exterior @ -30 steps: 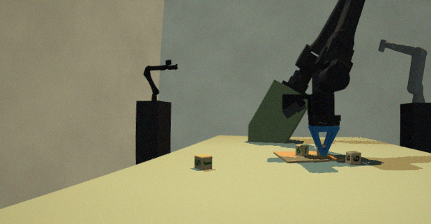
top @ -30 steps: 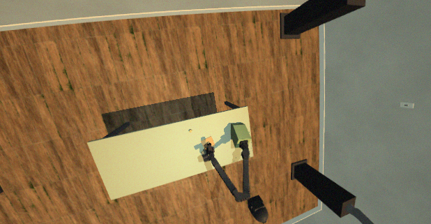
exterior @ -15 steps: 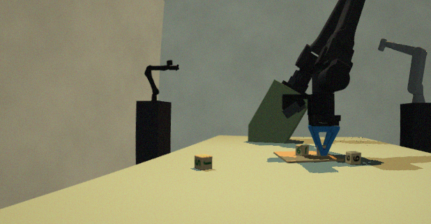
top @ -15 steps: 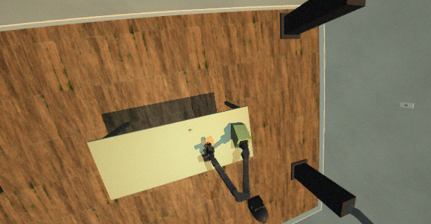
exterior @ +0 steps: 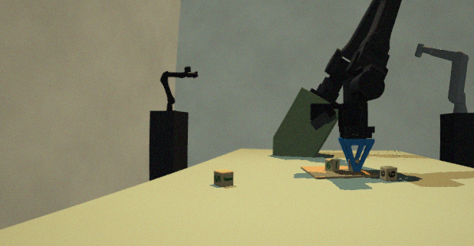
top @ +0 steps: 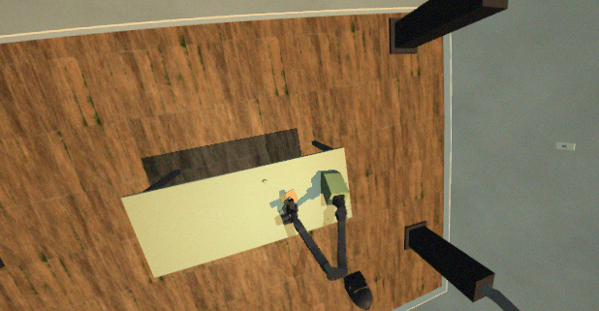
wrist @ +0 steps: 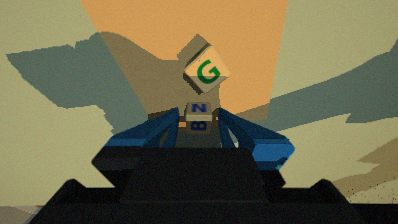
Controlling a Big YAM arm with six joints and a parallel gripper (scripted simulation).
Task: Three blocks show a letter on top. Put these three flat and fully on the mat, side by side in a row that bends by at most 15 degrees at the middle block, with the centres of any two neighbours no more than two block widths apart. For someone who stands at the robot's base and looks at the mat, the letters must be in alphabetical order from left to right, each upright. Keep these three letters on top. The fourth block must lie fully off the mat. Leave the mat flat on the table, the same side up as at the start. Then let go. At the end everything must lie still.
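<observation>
Now: the block right at my hand. Round my hand: orange mat: 4 cm to the right, 1 cm below.
</observation>
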